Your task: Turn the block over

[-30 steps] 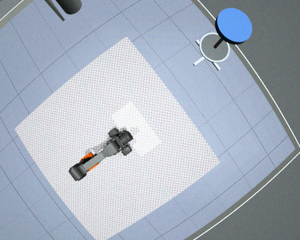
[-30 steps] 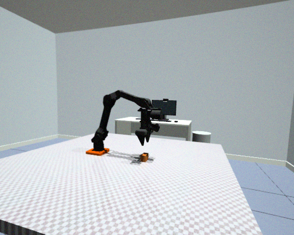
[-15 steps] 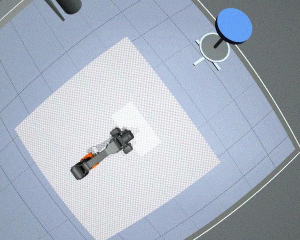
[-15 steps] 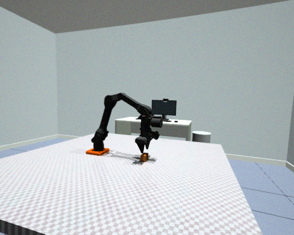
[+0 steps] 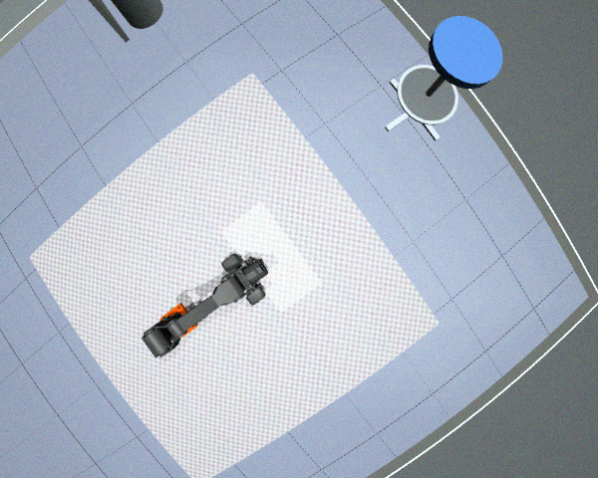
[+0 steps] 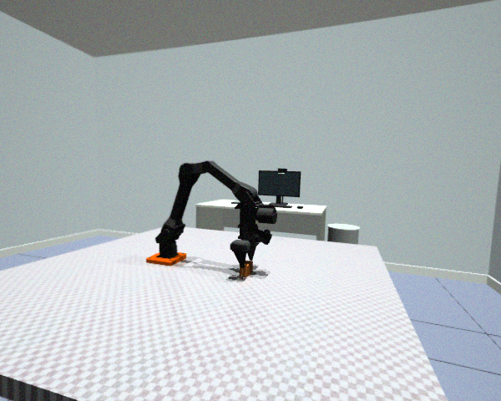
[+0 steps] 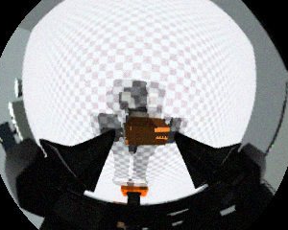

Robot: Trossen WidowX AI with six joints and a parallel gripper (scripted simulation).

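Now: the orange block 1 cm behind my gripper tip and 2 cm below it.
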